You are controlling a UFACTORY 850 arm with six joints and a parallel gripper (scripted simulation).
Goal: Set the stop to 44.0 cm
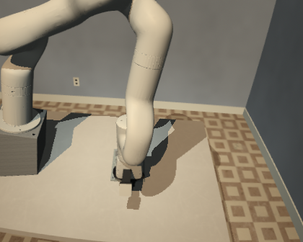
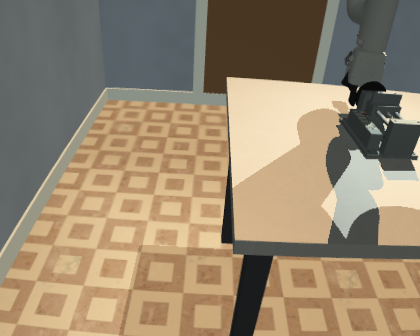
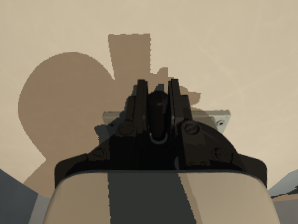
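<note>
The black handwheel is 2 cm to the left of my hand and 1 cm behind it. Round my hand: handwheel handle 1 cm to the left.
</note>
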